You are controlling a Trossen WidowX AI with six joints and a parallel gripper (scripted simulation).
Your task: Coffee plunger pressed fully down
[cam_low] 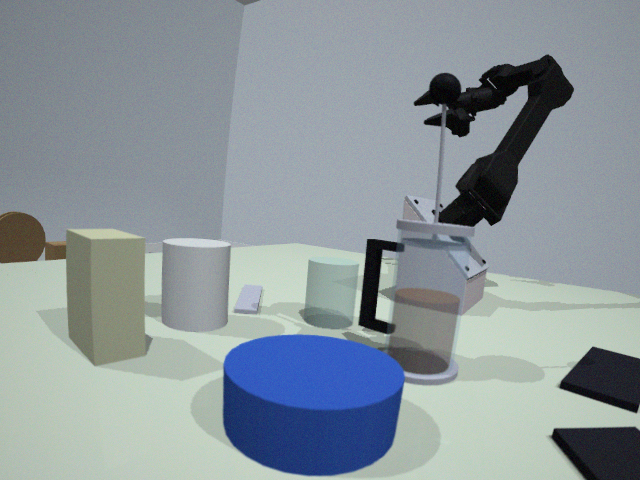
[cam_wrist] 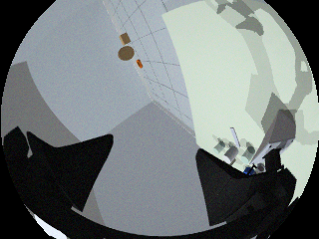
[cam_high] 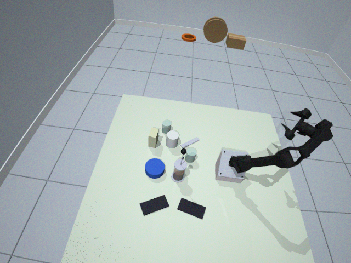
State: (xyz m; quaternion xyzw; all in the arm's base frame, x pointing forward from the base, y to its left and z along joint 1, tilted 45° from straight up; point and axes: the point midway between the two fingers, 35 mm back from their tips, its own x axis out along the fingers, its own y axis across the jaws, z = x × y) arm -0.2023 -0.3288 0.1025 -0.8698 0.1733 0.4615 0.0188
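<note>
Now: the glass coffee press 53 cm ahead of my gripper tip, 29 cm to the left of it and 26 cm below it. The rest, counted from my gripper tip: cream block: 75 cm ahead, 34 cm below, 10 cm to the left; white cylinder: 63 cm ahead, 35 cm below, 7 cm to the left.
</note>
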